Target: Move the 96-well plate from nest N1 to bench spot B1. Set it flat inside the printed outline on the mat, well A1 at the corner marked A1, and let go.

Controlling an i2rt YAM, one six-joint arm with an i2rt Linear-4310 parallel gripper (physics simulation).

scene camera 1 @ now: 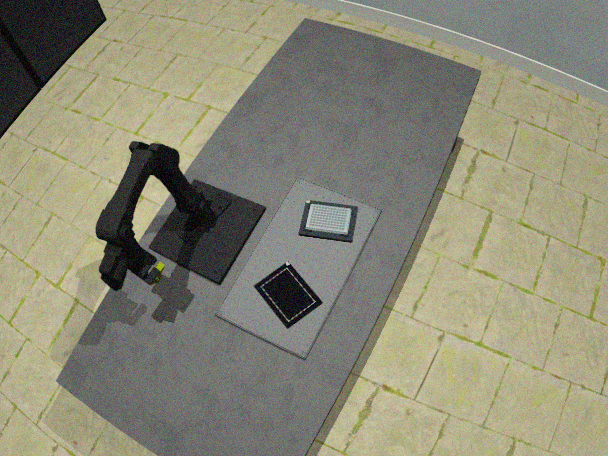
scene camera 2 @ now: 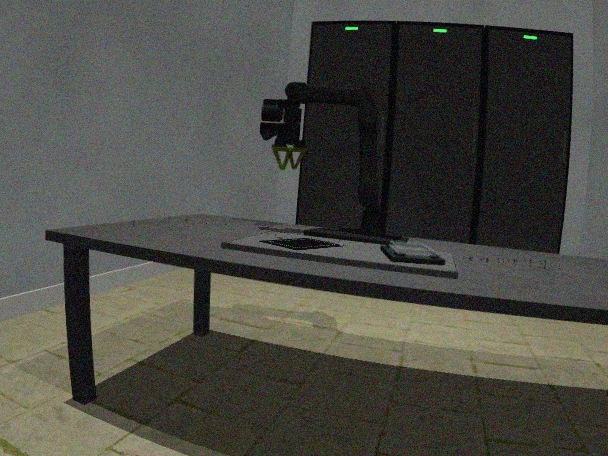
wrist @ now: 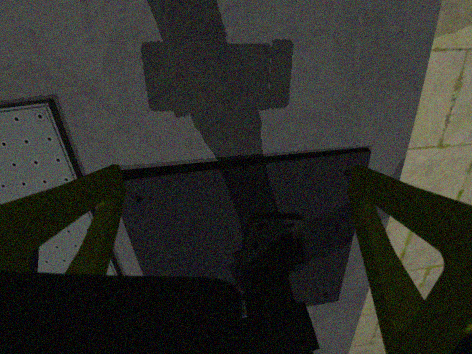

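Pixels of known places: gripper, fingertip midpoint: [scene camera 1: 146,272] [scene camera 2: 288,169] [wrist: 236,177]; arm's base at its link origin: [scene camera 1: 205,218] [scene camera 2: 369,234] [wrist: 261,267].
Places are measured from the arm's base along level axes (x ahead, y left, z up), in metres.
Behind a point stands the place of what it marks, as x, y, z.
Observation:
The pale 96-well plate [scene camera 1: 328,218] {0.332, 0.222, 0.027} [scene camera 2: 411,250] {0.391, 0.239, 0.025} sits flat in the dark nest [scene camera 1: 307,234] {0.308, 0.147, 0.011} [scene camera 2: 425,260] {0.396, 0.274, 0.009} on the grey board. The bench spot, a black mat [scene camera 1: 288,296] {0.386, -0.040, 0.003} [scene camera 2: 300,243] {0.390, -0.036, 0.003} with a white printed outline, lies on the same board; a small pale marker [scene camera 1: 287,263] {0.317, 0.039, 0.003} is at its top corner in scene camera 1. My gripper [scene camera 2: 289,168] {0.087, -0.271, 0.188} [wrist: 236,177] {0.087, -0.271, 0.188} is open and empty, with its yellow-green fingers wide apart in the wrist view. It hangs high above the table, on the arm's side, away from both plate and mat. The plate does not show in the wrist view.
The grey board [scene camera 1: 240,310] {0.301, -0.160, 0.001} [scene camera 2: 350,262] {0.483, 0.136, -0.005} [wrist: 30,130] {0.270, -0.187, 0.001} lies on the table [scene camera 1: 350,85] {0.038, 0.747, -0.012} [scene camera 2: 150,240] {0.615, -0.324, -0.012}. The arm stands on a dark base plate [scene camera 1: 235,240] {0.139, 0.001, 0.007} [wrist: 170,220] {0.127, -0.086, 0.007} beside it. Dark cabinets [scene camera 1: 45,40] [scene camera 2: 435,125] stand on the floor beyond the table.

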